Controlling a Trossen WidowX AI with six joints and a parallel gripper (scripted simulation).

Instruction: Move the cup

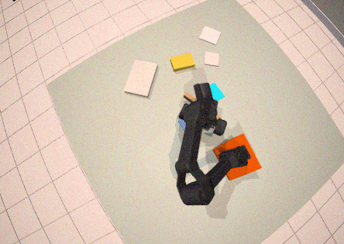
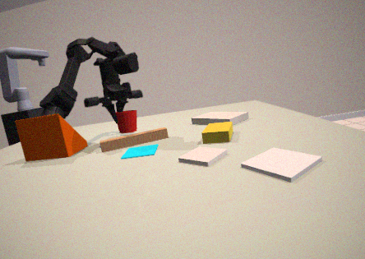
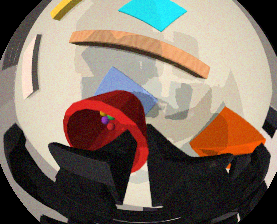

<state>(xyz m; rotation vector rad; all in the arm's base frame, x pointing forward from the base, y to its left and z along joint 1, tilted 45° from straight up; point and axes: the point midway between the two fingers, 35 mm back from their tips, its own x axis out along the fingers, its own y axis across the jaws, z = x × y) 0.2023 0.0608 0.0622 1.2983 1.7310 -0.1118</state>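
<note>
Right now my gripper tip is 15 cm to the left of the cyan pad, 11 cm short of it and 7 cm above it. From my gripper tip the other things lie so: red cup (2 cm to the left, 2 cm ahead); brown bar (7 cm ahead, 6 cm to the right, 6 cm below); yellow block (32 cm ahead, 9 cm to the right, 5 cm below).
</note>
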